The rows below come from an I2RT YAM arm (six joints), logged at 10 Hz.
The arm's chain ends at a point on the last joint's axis. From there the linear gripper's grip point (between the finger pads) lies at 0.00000 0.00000 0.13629 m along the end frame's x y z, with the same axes.
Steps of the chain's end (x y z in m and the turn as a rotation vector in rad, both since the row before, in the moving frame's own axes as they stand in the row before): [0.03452 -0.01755 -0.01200 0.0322 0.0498 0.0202]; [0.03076 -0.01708 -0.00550 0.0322 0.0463 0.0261]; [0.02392 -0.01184 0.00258 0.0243 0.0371 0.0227]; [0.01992 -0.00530 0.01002 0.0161 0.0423 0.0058]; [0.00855 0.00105 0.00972 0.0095 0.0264 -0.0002]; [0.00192 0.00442 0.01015 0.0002 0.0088 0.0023]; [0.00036 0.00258 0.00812 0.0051 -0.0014 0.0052]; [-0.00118 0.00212 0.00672 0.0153 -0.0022 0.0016]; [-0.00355 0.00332 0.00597 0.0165 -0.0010 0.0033]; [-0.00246 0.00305 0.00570 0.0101 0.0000 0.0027]
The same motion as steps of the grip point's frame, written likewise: [0.04135 -0.02187 -0.01224 0.0322 0.0498 0.0202]; [0.03712 -0.02138 -0.00572 0.0322 0.0463 0.0261]; [0.02901 -0.01509 0.00245 0.0243 0.0371 0.0227]; [0.02569 -0.00748 0.00988 0.0161 0.0423 0.0058]; [0.01215 -0.00024 0.00967 0.0095 0.0264 -0.0002]; [0.00312 0.00439 0.01014 0.0002 0.0088 0.0023]; [0.00017 0.00188 0.00812 0.0051 -0.0014 0.0052]; [-0.00148 0.00003 0.00670 0.0153 -0.0022 0.0016]; [-0.00368 0.00107 0.00595 0.0165 -0.0010 0.0033]; [-0.00246 0.00167 0.00569 0.0101 0.0000 0.0027]
